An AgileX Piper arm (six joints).
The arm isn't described. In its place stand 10 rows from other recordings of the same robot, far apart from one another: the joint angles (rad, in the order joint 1, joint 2, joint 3, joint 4, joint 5, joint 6), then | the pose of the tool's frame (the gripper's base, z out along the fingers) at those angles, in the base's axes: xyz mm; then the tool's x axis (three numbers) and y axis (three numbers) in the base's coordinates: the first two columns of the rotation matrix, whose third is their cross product.
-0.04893, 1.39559, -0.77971, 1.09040, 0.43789, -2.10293 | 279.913 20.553 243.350 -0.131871 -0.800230 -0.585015 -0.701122 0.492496 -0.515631
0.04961, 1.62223, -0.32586, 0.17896, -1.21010, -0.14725 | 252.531 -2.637 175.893 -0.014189 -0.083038 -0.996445 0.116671 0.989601 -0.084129
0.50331, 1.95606, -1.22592, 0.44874, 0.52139, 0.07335 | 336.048 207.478 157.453 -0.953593 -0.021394 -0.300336 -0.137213 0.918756 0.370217
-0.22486, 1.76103, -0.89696, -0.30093, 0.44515, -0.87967 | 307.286 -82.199 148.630 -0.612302 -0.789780 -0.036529 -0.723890 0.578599 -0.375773
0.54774, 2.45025, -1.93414, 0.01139, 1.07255, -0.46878 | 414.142 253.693 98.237 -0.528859 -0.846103 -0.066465 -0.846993 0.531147 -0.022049
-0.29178, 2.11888, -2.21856, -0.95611, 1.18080, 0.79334 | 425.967 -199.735 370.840 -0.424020 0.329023 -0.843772 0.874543 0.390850 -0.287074
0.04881, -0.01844, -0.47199, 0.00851, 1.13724, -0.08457 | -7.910 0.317 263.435 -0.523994 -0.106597 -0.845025 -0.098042 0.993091 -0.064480
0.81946, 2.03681, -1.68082, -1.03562, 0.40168, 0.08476 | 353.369 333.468 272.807 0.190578 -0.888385 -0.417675 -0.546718 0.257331 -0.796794
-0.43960, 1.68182, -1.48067, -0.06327, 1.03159, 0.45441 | 322.631 -157.187 309.976 -0.569419 0.719637 -0.397347 0.743619 0.656968 0.124194
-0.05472, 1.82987, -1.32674, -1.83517, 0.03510, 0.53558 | 430.642 -26.675 268.900 -0.188363 -0.954063 -0.232987 -0.357660 0.287582 -0.888468
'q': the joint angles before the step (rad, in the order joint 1, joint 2, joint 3, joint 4, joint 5, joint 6). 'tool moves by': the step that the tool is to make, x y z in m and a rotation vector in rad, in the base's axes. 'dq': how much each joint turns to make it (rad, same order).
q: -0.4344, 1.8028, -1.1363, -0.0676, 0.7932, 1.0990
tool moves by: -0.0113, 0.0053, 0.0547, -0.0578, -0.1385, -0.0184
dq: 0.0000, -0.1545, -0.0121, 0.0021, 0.0175, 0.0170
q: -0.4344, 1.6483, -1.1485, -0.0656, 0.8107, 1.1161
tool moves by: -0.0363, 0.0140, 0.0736, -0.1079, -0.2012, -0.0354
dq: -0.0003, -0.2448, 0.0088, -0.0367, 0.0111, 0.0501
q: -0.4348, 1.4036, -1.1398, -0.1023, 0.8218, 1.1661
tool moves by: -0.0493, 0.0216, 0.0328, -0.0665, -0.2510, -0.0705
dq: -0.0012, -0.2562, 0.1377, -0.0303, -0.1290, 0.1149
